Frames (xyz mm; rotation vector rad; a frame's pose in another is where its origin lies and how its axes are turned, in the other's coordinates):
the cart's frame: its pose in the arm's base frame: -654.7 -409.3 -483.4 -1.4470 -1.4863 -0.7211
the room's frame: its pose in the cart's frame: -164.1 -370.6 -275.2 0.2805 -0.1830 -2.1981
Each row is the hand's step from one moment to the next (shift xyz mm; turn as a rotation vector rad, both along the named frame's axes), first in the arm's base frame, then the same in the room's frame.
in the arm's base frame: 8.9 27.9 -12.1 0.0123 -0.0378 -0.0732
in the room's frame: -17.0 -0.5 26.7 0.0317 -0.0752 0.0166
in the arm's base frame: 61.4 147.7 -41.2 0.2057 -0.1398 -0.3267
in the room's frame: -109.1 5.4 123.9 0.0047 -0.4053 0.0658
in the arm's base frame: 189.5 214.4 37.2 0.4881 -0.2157 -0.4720
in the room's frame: -270.6 20.5 97.9 -0.1416 -0.6966 0.0475
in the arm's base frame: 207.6 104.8 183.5 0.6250 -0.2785 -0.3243
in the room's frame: -278.1 62.4 -80.8 -0.2689 -0.6975 -0.1207
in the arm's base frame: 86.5 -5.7 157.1 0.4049 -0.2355 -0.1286
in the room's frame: -117.3 59.6 -122.0 -0.1731 -0.4203 -0.1713
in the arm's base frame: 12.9 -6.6 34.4 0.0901 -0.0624 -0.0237
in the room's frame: -18.2 13.9 -29.5 -0.0352 -0.0947 -0.0487
